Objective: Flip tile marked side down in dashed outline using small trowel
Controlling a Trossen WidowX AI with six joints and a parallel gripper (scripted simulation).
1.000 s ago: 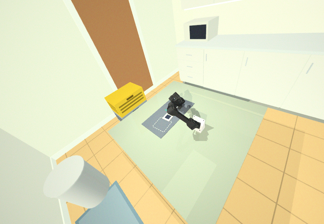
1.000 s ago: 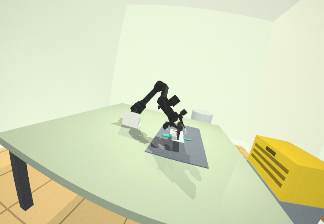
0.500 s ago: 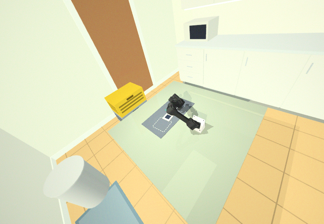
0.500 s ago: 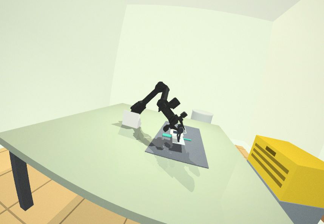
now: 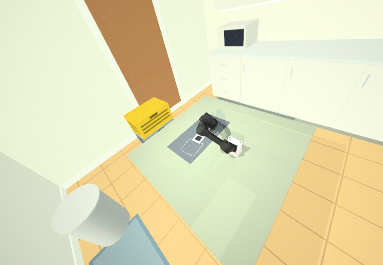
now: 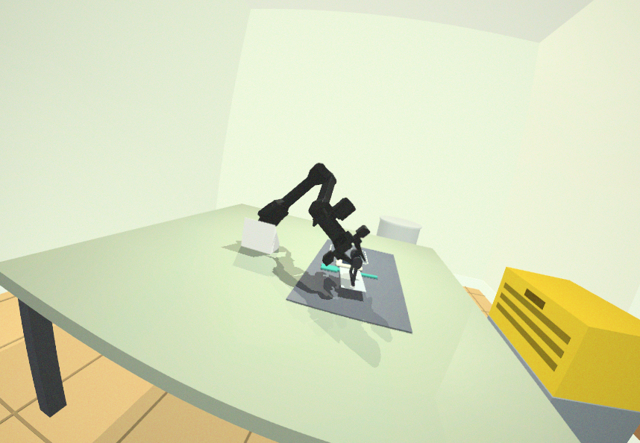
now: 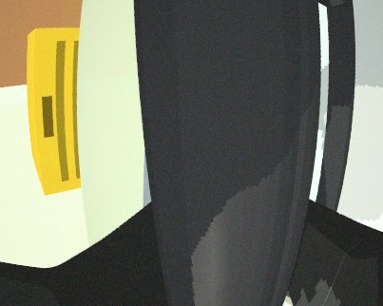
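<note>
The teal trowel lies 60 mm below my gripper tip, 50 mm to the left of it and 50 mm behind it. From my gripper tip the other things lie so: white tile 140 mm to the left, 60 mm below, 30 mm behind; then grey mat 80 mm to the left, 80 mm below.
</note>
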